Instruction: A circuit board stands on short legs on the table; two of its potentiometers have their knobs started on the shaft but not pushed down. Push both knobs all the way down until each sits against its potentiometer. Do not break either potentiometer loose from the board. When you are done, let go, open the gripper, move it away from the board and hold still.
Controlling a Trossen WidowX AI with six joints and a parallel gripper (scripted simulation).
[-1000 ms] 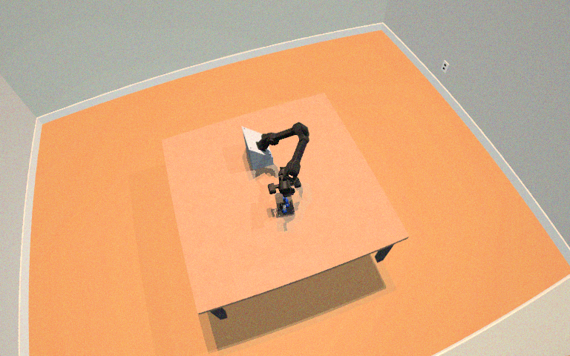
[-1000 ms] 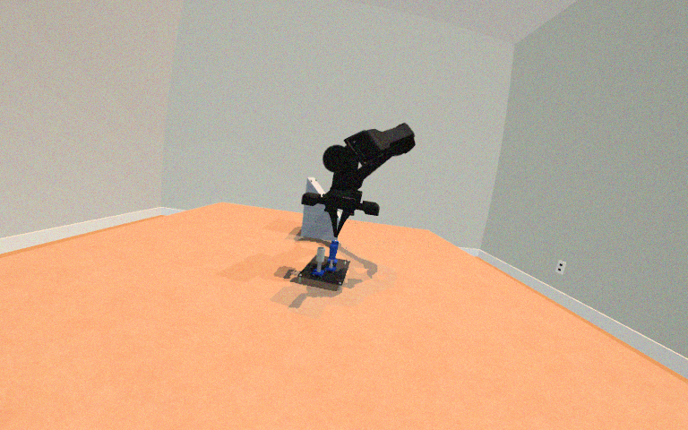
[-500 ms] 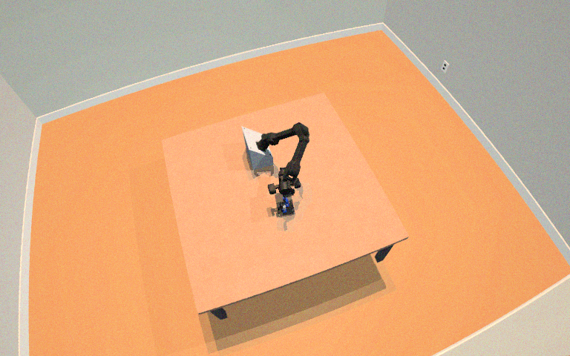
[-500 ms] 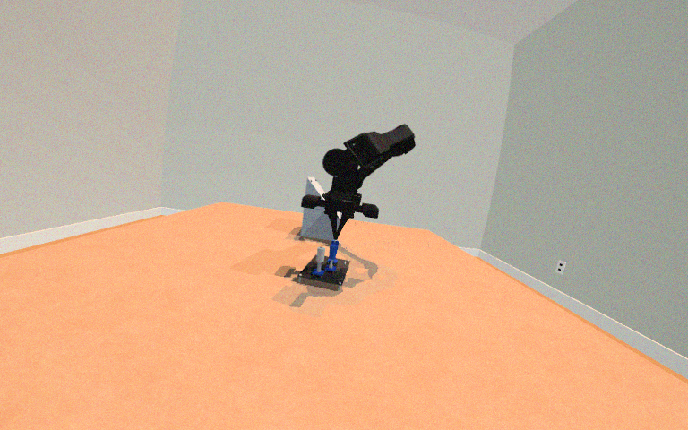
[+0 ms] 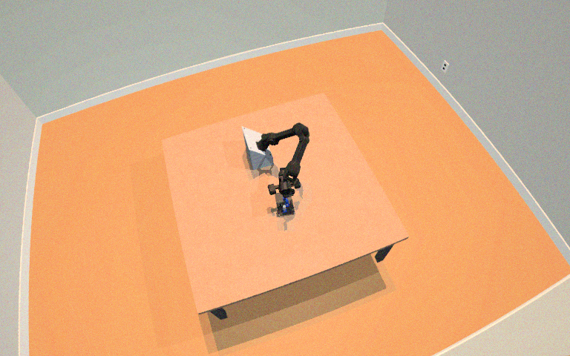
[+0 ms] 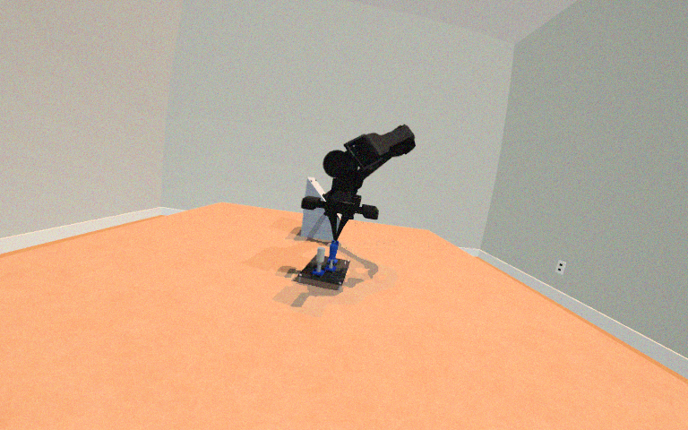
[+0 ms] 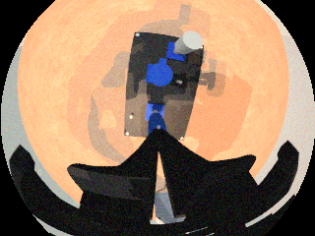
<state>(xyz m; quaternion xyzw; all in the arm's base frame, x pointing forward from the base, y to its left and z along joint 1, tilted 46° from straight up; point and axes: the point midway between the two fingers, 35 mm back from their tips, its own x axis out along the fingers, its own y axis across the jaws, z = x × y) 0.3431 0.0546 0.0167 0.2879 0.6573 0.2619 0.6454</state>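
The blue knob is 5 cm ahead of my gripper tip and 1 cm below it.
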